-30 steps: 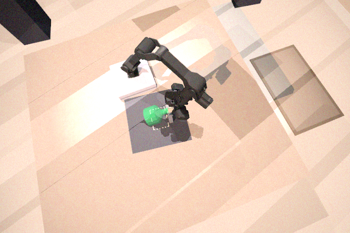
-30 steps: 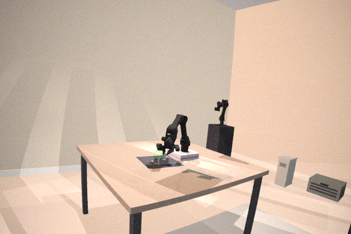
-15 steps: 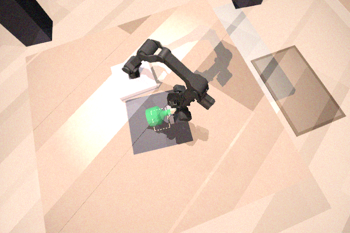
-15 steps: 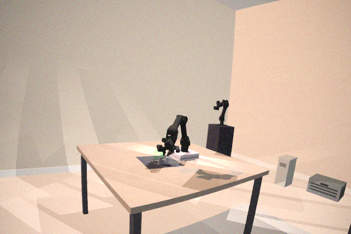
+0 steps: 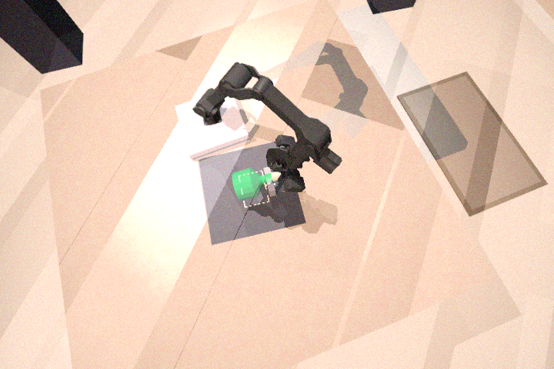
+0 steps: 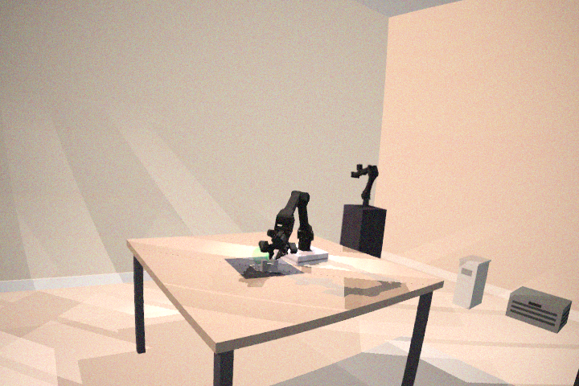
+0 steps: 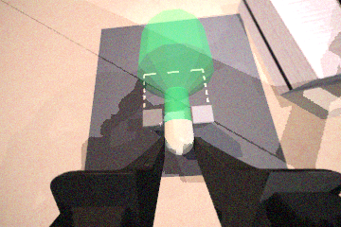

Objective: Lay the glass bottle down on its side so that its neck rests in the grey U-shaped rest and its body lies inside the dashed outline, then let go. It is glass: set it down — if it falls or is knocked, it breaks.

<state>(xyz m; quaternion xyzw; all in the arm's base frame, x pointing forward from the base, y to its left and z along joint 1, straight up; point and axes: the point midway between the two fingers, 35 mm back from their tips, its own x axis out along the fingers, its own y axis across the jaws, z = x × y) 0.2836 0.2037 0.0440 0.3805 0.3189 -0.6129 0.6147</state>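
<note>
My gripper tip is 50 mm to the left of the glass bottle and 10 mm above it. Also, from my gripper tip: grey mat: 100 mm to the right, 70 mm below.
</note>
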